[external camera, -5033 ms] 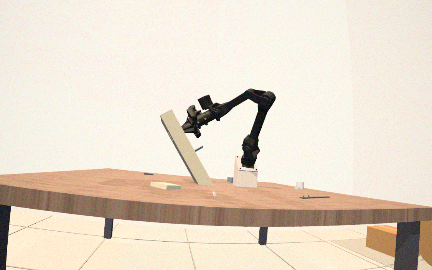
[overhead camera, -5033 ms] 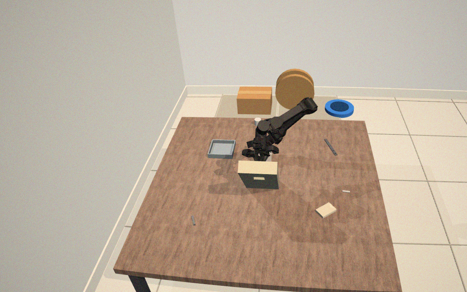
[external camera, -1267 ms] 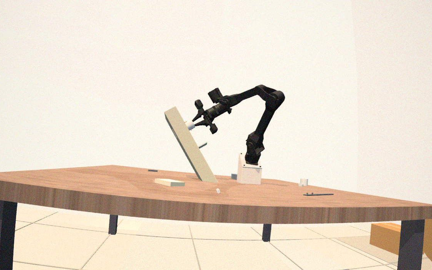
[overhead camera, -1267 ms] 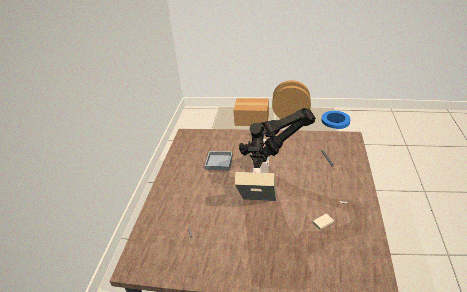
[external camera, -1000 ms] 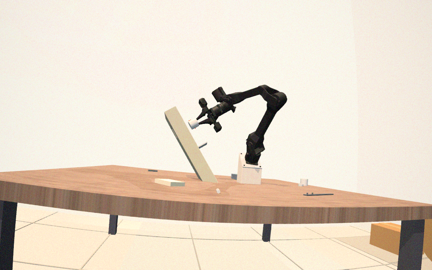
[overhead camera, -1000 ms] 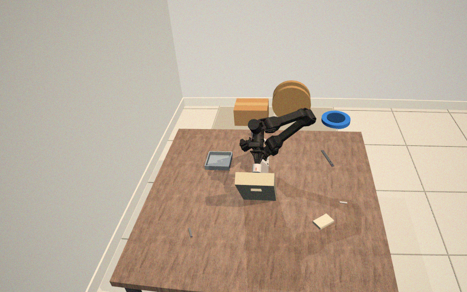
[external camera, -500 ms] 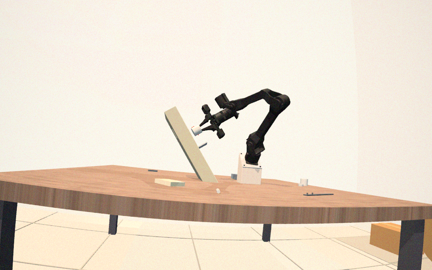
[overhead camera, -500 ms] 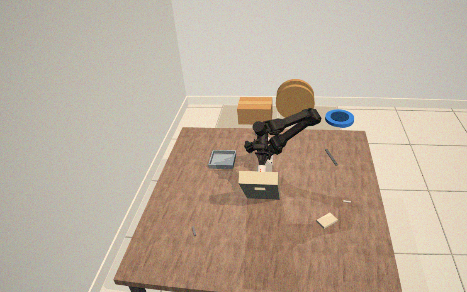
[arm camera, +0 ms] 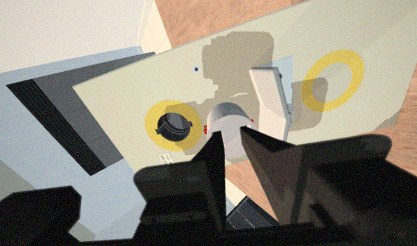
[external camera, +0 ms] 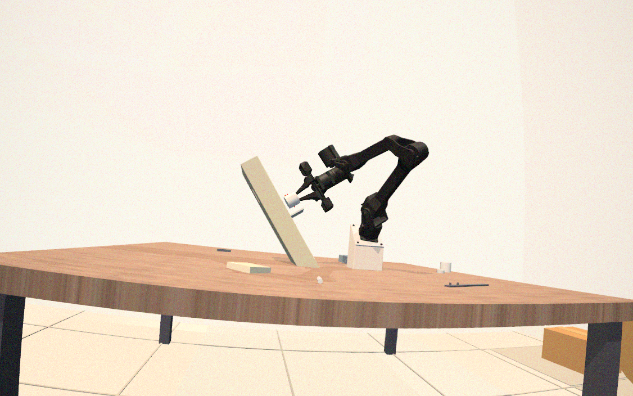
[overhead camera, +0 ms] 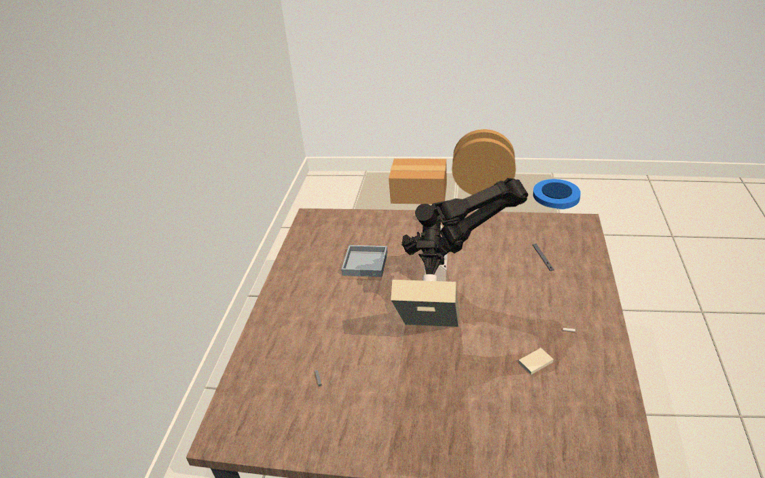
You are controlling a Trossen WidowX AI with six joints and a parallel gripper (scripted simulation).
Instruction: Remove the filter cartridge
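Right now my gripper tip is 10 mm short of the filter cartridge and 10 mm above it. The rest, counted from my gripper tip: beige service panel: 50 mm below, 50 mm ahead; then grey tray: 330 mm behind, 300 mm to the right, 210 mm below; then beige block: 350 mm to the left, 210 mm below, 110 mm ahead.
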